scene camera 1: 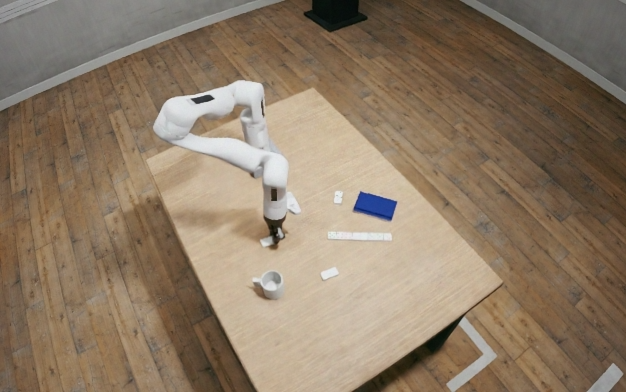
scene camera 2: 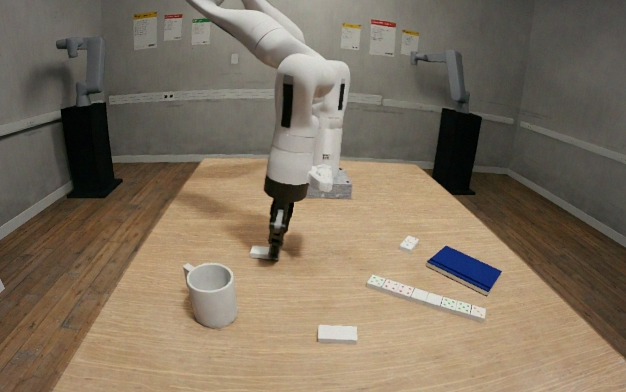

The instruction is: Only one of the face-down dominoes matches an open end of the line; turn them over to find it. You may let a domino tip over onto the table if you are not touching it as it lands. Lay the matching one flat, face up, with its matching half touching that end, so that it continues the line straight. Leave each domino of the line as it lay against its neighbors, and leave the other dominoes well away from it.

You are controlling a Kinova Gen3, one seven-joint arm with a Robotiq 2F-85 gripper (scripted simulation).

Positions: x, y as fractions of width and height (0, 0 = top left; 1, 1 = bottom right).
I see my gripper (scene camera 2: 0.44, 0.65), a blue book (scene camera 2: 0.75, 0.69) and a grey mug (scene camera 2: 0.35, 0.79).
The blue book is seen too in scene camera 1 (scene camera 1: 0.59, 0.52).
